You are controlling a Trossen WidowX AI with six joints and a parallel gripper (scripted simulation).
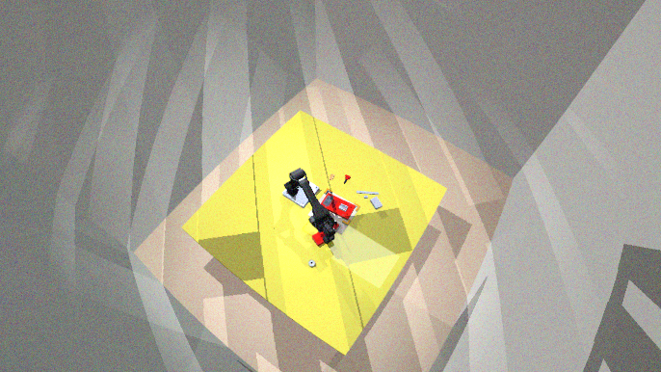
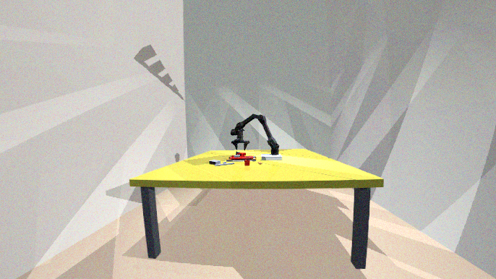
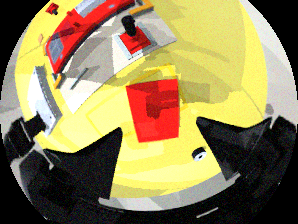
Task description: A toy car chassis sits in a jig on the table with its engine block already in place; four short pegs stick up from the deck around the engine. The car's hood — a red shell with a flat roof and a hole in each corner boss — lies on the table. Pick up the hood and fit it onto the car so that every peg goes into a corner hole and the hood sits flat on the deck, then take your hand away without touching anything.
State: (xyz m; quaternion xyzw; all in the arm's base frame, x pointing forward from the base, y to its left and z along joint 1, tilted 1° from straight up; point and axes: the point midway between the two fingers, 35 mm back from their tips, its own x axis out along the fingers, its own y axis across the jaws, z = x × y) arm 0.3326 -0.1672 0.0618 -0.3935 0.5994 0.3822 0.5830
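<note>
Right now the red hood is 40 mm below my gripper tip. Round my gripper tip: peach piece (410 mm to the left, 180 mm behind, 50 mm below); then white jig (210 mm to the left, 40 mm below, 30 mm behind).
</note>
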